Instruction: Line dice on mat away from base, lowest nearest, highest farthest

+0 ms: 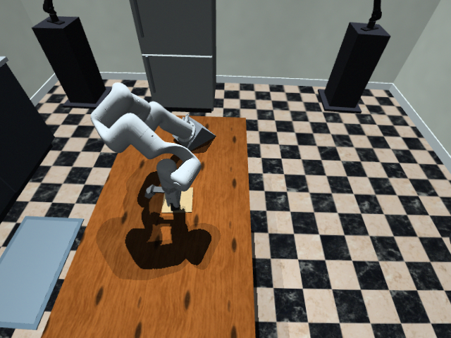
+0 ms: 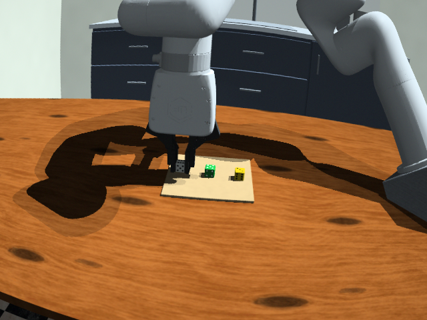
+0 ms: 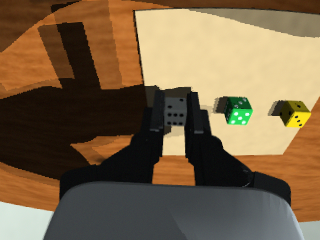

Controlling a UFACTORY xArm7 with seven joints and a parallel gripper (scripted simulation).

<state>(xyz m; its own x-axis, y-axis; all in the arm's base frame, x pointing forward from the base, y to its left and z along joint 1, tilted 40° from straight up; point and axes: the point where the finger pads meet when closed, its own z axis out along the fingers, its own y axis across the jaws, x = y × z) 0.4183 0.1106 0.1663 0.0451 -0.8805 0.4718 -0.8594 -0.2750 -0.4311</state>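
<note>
The white die lies 1 cm below my hand. Also, from my hand: yellow die 10 cm behind, 2 cm below; then tan mat 5 cm behind, 3 cm below; then green die 5 cm behind, 2 cm below.
</note>
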